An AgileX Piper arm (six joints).
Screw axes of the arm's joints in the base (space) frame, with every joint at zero. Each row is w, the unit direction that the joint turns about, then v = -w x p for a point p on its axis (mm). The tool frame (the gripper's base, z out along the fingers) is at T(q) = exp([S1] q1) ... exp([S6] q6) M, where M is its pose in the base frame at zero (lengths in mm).
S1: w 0 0 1 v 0 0 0
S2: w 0 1 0 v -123 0 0
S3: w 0 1 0 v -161.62 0 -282.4
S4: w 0.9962 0 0.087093 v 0 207.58 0
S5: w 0 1 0 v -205.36 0 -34.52
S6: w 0.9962 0 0.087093 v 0 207.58 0
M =
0.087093 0 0.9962 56.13
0 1 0 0
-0.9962 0 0.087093 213.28
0 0 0 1
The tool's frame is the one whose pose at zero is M.
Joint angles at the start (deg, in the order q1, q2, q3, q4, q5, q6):
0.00, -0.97, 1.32, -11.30, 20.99, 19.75
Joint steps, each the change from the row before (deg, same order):
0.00, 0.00, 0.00, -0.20, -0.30, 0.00
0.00, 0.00, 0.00, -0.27, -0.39, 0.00
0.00, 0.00, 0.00, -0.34, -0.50, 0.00
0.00, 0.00, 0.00, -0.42, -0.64, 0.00
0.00, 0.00, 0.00, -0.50, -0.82, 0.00
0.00, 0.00, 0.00, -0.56, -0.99, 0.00
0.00, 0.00, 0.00, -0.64, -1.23, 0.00
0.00, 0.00, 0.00, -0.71, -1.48, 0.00
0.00, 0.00, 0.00, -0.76, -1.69, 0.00
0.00, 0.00, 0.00, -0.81, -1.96, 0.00
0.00, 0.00, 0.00, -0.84, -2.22, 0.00
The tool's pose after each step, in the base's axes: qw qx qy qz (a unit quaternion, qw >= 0); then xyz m. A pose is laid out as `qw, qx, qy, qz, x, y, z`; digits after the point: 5 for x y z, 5 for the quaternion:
0.60414, 0.08353, 0.79226, 0.01924, 0.05253, -0.00641, 0.17455
0.60696, 0.08162, 0.79032, 0.01791, 0.05269, -0.00644, 0.17516
0.61056, 0.07918, 0.78783, 0.01626, 0.05290, -0.00647, 0.17595
0.61513, 0.07610, 0.78461, 0.01429, 0.05316, -0.00648, 0.17696
0.62091, 0.07228, 0.78045, 0.01206, 0.05348, -0.00646, 0.17825
0.62778, 0.06781, 0.77537, 0.00972, 0.05383, -0.00638, 0.17980
0.63619, 0.06244, 0.76897, 0.00728, 0.05424, -0.00621, 0.18173
0.64612, 0.05614, 0.76116, 0.00485, 0.05468, -0.00593, 0.18404
0.65723, 0.04904, 0.75209, 0.00254, 0.05511, -0.00552, 0.18667
0.66983, 0.04098, 0.74138, 0.00049, 0.05551, -0.00493, 0.18971
0.68374, 0.03204, 0.72902, -0.00114, 0.05584, -0.00414, 0.19314

